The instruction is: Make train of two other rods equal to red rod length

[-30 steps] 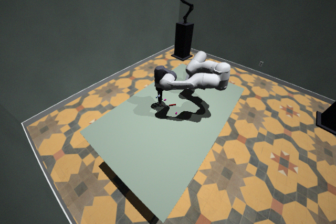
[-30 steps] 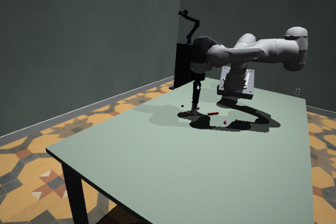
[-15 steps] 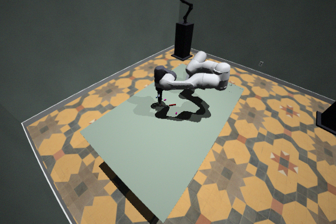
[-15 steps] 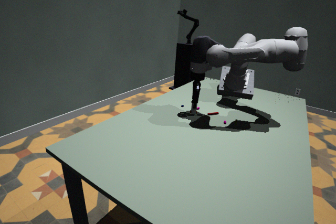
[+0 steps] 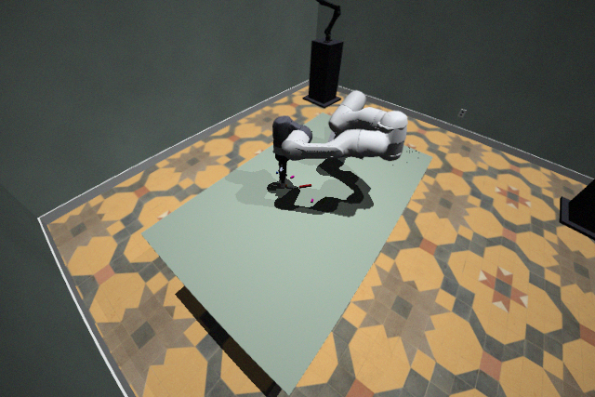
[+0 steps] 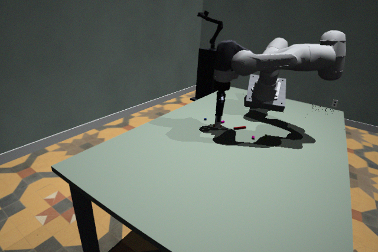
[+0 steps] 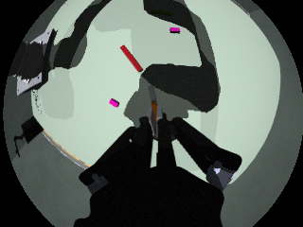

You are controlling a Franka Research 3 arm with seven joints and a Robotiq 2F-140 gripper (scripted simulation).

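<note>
The orange rod lies 3 cm below my hand. Round my hand: red rod (9 cm behind, 8 cm to the left, 4 cm below); then grey rod (2 cm behind, 3 cm to the left, 4 cm below); then blue rod (5 cm behind, 11 cm to the right, 4 cm below).
</note>
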